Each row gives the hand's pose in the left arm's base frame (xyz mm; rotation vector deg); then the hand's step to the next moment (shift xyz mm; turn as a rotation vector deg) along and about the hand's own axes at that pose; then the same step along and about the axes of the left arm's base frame.
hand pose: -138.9 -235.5 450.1 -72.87 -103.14 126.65
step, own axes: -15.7 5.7 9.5 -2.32 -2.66 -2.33
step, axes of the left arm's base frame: 7.5 -17.2 4.2 1.71 1.65 3.50
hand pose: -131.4 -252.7 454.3 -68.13 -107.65 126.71
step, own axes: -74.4 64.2 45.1 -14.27 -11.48 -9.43
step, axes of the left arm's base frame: 57.7 -90.2 -15.1 10.07 4.65 17.36
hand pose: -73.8 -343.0 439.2 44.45 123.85 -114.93
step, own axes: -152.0 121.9 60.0 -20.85 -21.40 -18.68
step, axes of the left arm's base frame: 166.9 -101.9 -57.8 14.09 11.43 30.21
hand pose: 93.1 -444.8 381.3 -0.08 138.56 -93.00
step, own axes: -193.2 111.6 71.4 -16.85 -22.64 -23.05
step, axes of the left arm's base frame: 215.7 2.6 -91.4 9.21 14.44 32.17
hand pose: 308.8 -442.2 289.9 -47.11 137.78 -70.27
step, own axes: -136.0 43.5 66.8 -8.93 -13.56 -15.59
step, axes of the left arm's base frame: 125.9 62.6 -71.4 3.69 9.05 20.28
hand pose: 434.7 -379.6 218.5 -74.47 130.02 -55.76
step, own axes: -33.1 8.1 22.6 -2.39 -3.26 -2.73
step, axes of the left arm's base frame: 25.6 22.3 -22.8 1.62 1.99 4.15
